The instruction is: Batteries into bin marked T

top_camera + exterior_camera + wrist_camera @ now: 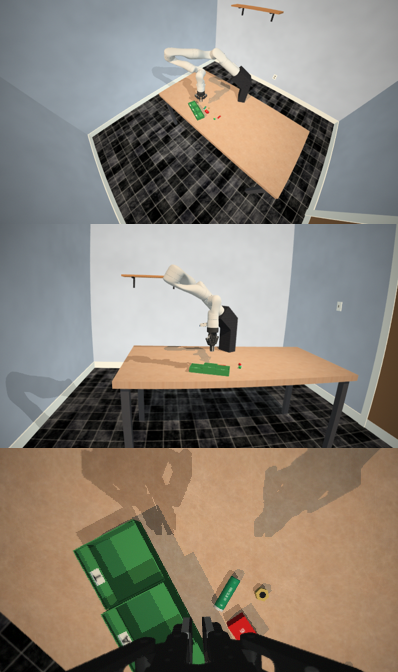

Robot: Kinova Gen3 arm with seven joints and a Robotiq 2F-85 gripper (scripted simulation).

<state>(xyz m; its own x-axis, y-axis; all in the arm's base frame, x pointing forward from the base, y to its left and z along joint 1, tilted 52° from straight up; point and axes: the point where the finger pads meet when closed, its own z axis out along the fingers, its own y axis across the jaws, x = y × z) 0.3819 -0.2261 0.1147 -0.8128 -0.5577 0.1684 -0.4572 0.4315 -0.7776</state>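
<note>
My hand is 120 mm above the joined green bins, 60 mm short of it and 40 mm to the left of it. Round my hand: red 9 V battery (130 mm below, 90 mm to the left, 20 mm ahead); small yellow nut (130 mm below, 80 mm to the left, 40 mm behind); green cylindrical battery (130 mm below, 30 mm to the left, 20 mm behind).
</note>
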